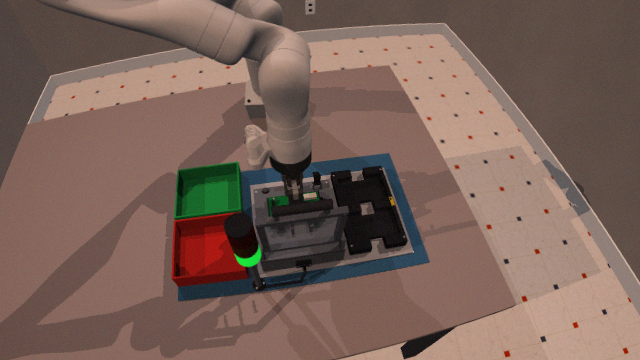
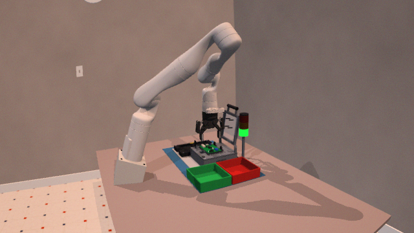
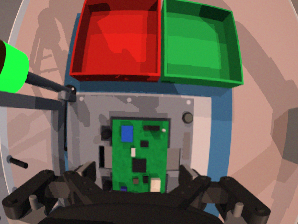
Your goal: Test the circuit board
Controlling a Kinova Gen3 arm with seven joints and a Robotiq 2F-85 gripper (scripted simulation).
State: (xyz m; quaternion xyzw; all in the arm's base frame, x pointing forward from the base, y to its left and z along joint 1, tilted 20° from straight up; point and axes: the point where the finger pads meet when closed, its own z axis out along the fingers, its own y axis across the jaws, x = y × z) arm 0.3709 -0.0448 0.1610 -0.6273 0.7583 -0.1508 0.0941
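My gripper is now 50 mm above the green circuit board. From my hand the other things lie so: green bin 170 mm to the right, 140 mm behind, 110 mm below; red bin 200 mm to the right, 110 mm below; tester lid 110 mm ahead, 60 mm above, 20 mm to the right.
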